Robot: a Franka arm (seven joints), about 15 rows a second.
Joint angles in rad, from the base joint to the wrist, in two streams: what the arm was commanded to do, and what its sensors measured. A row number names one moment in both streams.
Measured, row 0:
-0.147 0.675 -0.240 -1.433 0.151 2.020 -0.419
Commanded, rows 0 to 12:
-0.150 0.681 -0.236 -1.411 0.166 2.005 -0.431
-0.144 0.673 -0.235 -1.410 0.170 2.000 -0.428
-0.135 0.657 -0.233 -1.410 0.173 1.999 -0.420
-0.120 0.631 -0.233 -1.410 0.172 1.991 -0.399
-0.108 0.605 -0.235 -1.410 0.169 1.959 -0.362
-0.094 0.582 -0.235 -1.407 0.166 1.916 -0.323
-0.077 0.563 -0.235 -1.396 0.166 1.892 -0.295
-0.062 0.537 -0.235 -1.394 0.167 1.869 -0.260
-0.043 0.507 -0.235 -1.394 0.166 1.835 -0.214
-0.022 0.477 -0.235 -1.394 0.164 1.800 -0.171
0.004 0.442 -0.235 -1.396 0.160 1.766 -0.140
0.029 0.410 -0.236 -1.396 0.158 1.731 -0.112
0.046 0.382 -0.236 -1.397 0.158 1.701 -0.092
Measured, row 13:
0.009 0.461 -0.232 -1.359 0.156 1.745 -0.145
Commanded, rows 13 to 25:
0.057 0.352 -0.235 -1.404 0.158 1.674 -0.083
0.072 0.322 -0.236 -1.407 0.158 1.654 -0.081
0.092 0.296 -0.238 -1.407 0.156 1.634 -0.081
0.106 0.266 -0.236 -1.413 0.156 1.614 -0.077
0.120 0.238 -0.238 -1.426 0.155 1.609 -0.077
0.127 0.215 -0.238 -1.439 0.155 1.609 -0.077
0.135 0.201 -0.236 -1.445 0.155 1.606 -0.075
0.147 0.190 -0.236 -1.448 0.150 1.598 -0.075
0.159 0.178 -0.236 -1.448 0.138 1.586 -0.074
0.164 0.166 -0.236 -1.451 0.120 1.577 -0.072
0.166 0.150 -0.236 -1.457 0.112 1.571 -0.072
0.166 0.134 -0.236 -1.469 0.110 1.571 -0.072
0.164 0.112 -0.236 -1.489 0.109 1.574 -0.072
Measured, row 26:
0.155 0.186 -0.233 -1.412 0.129 1.564 -0.086
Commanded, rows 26 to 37:
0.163 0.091 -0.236 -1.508 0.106 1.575 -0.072
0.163 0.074 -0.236 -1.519 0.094 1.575 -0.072
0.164 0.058 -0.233 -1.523 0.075 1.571 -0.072
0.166 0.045 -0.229 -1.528 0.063 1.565 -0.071
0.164 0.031 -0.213 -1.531 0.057 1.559 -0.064
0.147 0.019 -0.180 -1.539 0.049 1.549 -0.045
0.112 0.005 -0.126 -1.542 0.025 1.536 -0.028
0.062 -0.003 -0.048 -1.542 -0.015 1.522 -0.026
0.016 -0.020 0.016 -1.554 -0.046 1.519 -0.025
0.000 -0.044 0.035 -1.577 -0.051 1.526 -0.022
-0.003 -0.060 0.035 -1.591 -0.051 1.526 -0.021
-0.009 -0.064 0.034 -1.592 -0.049 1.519 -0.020
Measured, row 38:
0.035 -0.004 0.005 -1.526 -0.030 1.513 -0.028
